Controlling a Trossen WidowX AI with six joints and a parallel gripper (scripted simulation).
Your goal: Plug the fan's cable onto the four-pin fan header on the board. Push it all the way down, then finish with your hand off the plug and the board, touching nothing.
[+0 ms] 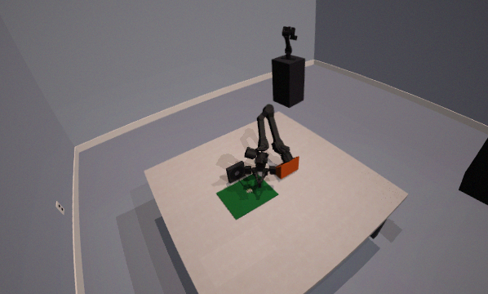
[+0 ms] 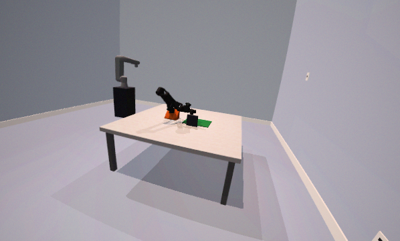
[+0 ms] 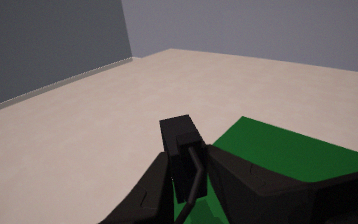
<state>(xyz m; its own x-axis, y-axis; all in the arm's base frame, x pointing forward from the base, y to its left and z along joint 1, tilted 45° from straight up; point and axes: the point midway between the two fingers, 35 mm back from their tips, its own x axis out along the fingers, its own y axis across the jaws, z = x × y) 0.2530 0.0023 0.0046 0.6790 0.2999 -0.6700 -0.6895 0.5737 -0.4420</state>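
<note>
Right now the green board is 130 mm below my gripper tip, 60 mm to the right of it and 60 mm ahead of it. The rest, counted from my gripper tip: black fan (200 mm to the right, 50 mm below, 20 mm ahead); then black plug (10 mm below).
</note>
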